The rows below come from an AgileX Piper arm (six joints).
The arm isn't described. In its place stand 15 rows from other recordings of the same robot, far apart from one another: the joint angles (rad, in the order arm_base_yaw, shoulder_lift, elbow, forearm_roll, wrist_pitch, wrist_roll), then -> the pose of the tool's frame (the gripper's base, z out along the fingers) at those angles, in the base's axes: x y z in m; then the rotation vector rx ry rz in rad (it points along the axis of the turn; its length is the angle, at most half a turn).
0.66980, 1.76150, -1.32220, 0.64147, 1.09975, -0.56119 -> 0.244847 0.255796 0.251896 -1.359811 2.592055 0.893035
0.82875, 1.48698, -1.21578, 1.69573, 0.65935, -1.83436 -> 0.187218 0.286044 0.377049 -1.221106 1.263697 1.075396
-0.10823, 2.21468, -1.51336, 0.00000, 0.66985, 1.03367 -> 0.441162 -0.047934 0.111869 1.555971 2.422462 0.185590
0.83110, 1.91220, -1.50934, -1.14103, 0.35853, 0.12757 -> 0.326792 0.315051 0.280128 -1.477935 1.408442 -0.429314
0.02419, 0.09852, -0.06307, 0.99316, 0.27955, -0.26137 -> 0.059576 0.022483 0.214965 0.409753 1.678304 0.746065
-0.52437, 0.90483, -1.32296, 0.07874, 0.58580, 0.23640 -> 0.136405 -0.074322 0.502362 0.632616 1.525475 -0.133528
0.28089, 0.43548, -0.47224, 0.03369, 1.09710, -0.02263 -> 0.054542 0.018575 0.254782 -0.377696 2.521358 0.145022
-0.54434, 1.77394, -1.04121, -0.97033, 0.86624, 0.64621 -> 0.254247 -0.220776 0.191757 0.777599 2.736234 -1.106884
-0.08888, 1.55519, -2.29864, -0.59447, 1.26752, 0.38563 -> 0.253191 -0.071396 0.577488 0.624425 1.813417 -0.482308
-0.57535, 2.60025, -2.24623, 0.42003, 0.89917, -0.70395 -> 0.474798 -0.273303 0.112844 0.087680 2.594540 0.085818
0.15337, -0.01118, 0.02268, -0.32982, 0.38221, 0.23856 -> 0.053240 -0.002893 0.173709 -0.122321 1.852655 -0.053900
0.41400, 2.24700, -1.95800, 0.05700, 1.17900, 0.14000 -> 0.432155 0.195120 0.201145 -0.380941 2.945285 0.155610
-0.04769, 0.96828, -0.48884, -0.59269, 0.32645, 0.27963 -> 0.181296 -0.024972 0.246708 -0.171850 2.245242 -0.383030
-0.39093, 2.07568, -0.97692, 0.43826, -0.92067, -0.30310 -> 0.364477 -0.183464 0.138710 0.567310 1.643916 -0.602668
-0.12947, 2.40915, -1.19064, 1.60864, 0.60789, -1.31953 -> 0.399337 0.000382 -0.001204 0.362099 2.584241 0.864423
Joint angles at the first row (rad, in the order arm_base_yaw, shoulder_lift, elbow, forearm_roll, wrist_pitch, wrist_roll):
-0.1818, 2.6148, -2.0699, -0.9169, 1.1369, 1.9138
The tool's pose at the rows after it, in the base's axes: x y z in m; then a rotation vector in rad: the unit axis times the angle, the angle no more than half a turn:
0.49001 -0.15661 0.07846 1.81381 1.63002 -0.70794
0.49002 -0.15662 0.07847 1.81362 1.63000 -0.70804
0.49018 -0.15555 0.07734 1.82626 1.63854 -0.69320
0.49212 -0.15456 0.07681 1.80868 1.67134 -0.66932
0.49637 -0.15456 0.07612 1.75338 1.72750 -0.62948
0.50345 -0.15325 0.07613 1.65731 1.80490 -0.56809
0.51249 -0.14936 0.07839 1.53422 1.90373 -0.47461
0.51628 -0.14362 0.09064 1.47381 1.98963 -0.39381
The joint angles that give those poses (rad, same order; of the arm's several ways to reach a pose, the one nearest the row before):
-0.1818, 2.6147, -2.0699, -0.9148, 1.1369, 1.9139
-0.1818, 2.6148, -2.0699, -0.9149, 1.1369, 1.9138
-0.1818, 2.6148, -2.0699, -0.8970, 1.1312, 1.9087
-0.1818, 2.6139, -2.0699, -0.8856, 1.1074, 1.8829
-0.1839, 2.6139, -2.0699, -0.8835, 1.0556, 1.8368
-0.1846, 2.6129, -2.0699, -0.8846, 0.9747, 1.7690
-0.1850, 2.6061, -2.0699, -0.8577, 0.8689, 1.6632
-0.1850, 2.5759, -2.0699, -0.7633, 0.8251, 1.5302

